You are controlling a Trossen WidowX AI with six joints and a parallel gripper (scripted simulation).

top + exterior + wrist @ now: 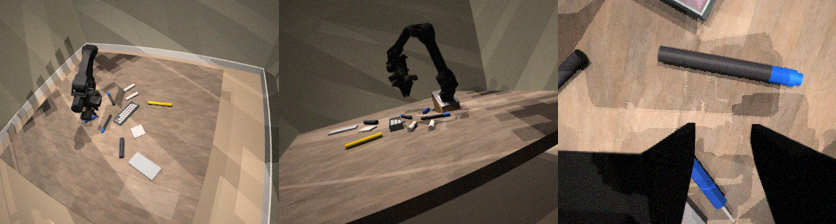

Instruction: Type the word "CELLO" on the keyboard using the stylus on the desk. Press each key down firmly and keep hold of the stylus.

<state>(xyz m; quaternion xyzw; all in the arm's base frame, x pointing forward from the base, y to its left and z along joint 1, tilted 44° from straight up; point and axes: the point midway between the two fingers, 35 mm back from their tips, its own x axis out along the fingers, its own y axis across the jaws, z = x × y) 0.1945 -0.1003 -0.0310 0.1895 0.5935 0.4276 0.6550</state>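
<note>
Now: gripper tip 110 mm past the stylus, 40 mm to the left of it and 100 mm above it. From my gripper tip the other things lie so: dark cylinder: 220 mm ahead, 80 mm to the right, 100 mm below; then yellow marker: 260 mm ahead, 290 mm to the left, 100 mm below; then white card: 240 mm ahead, 50 mm to the left, 100 mm below.
</note>
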